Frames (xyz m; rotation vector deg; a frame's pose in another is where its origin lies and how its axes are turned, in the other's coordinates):
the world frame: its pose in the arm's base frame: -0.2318 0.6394 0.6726 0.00 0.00 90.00
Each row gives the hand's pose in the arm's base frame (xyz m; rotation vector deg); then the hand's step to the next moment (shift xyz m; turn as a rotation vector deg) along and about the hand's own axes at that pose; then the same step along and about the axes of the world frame.
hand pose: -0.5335 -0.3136 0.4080 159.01 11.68 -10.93
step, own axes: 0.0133 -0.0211 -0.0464 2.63 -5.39 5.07
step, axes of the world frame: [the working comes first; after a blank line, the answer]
step, axes of the arm's base frame: 0.0145 0.0375 0.0340 1.15 3.52 -6.92

0.0375 -0.0145 0.0340 3.52 -1.15 -6.92
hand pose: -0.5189 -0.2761 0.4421 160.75 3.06 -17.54
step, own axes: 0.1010 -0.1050 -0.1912 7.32 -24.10 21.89
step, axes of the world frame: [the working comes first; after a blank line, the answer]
step, axes of the arm's base frame: 0.1302 0.1602 0.1231 0.97 15.98 -29.28

0.1602 -0.1302 0.1231 15.98 -0.97 -29.28
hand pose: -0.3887 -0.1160 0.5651 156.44 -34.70 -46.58
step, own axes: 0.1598 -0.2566 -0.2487 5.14 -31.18 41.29
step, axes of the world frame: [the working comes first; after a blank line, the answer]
step, axes of the arm's base frame: 0.3443 0.1808 0.0449 -9.34 21.34 -46.48

0.1808 -0.3443 0.0449 21.34 9.34 -46.48
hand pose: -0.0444 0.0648 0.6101 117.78 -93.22 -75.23
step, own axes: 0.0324 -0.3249 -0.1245 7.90 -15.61 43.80
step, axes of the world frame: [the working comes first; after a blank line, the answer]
step, axes of the arm's base frame: 0.3113 0.0489 -0.1511 -21.75 14.09 -39.41

0.0489 -0.3113 -0.1511 14.09 21.75 -39.41
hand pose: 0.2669 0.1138 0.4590 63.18 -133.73 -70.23
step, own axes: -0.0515 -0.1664 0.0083 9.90 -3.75 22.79
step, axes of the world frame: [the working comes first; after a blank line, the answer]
step, axes of the arm's base frame: 0.1126 -0.0150 -0.1323 -17.36 4.58 -17.59

-0.0150 -0.1126 -0.1323 4.58 17.36 -17.59
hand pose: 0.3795 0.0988 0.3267 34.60 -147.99 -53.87
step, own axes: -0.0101 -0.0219 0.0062 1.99 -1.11 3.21
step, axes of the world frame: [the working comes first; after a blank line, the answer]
step, axes of the arm's base frame: 0.0120 -0.0069 -0.0207 -2.79 -0.05 -2.77

-0.0069 -0.0120 -0.0207 -0.05 2.79 -2.77
